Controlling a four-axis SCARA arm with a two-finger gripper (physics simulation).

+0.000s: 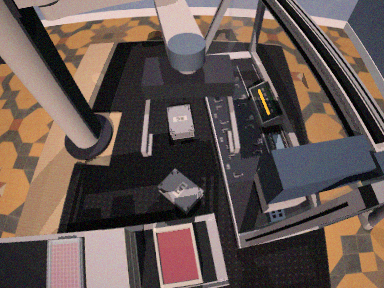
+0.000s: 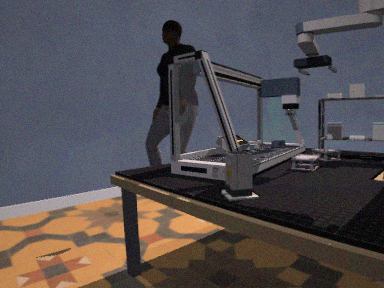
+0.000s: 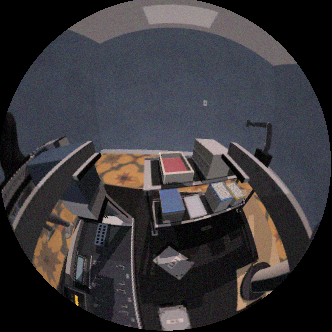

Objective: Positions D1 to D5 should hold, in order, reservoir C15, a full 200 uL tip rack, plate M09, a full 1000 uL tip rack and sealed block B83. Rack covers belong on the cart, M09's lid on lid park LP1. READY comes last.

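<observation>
My gripper (image 1: 190, 149) (image 2: 319, 71) (image 3: 159, 146) is open and empty, high above the bench, its two fingers wide apart. The lid park LP1 (image 1: 181, 191) (image 3: 173, 262), a grey tile turned at an angle, has no lid on it. The deck (image 3: 112, 280) has small corner brackets along its D positions, and no labware shows on them. On the cart's lower shelf stand a blue box (image 3: 171, 205), a low white item (image 3: 195, 206), a speckled-top box (image 3: 218, 194) and a yellow-edged one (image 3: 235, 190). Which is C15, M09 or B83 cannot be told.
A grey stand (image 1: 180, 121) (image 3: 174, 318) sits beside the deck. The cart top carries a red-filled tray (image 1: 177, 255) (image 3: 175, 166) and a tall grey box (image 3: 210, 159). A blue head (image 1: 320, 167) (image 2: 280, 87) overhangs the deck. A screen (image 1: 263, 101) shows a yellow bar. A person (image 2: 172, 90) stands behind.
</observation>
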